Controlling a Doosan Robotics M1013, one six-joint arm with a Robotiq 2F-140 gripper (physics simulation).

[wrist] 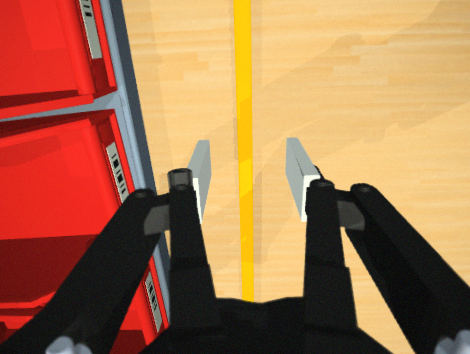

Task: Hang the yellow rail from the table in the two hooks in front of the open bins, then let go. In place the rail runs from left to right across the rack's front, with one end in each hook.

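Places are measured from the arm's base along level axes (x ahead, y left, z up), in metres.
Where they show: gripper, fingertip midpoint: point(248, 156).
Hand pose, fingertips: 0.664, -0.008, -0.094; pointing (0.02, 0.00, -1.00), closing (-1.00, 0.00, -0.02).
After its pixels a point has its place, as x, y, z.
The yellow rail point(244, 125) @[0.666, -0.033, -0.088] shows in the wrist view as a long narrow bar, running from the top edge down to the gripper body. Its ends are out of view or hidden. My gripper point(248, 156) @[0.664, -0.008, -0.094] is partly open, with its two grey finger pads apart on either side of the rail. Bare wood shows between each pad and the rail, so neither pad touches it. How high the fingertips are above the rail is hard to tell. The red open bins point(45, 175) @[0.815, 0.002, -0.089] stand at the left. The two hooks do not show in this view.
A blue-grey rack edge point(131, 125) @[0.737, -0.037, -0.076] runs down along the bin fronts, close to the left finger. The bins have white labels with black marks on their fronts. The light wooden table top point(390, 125) @[0.565, -0.029, -0.098] lies under the rail and extends to the right. Soft shadows fall across it.
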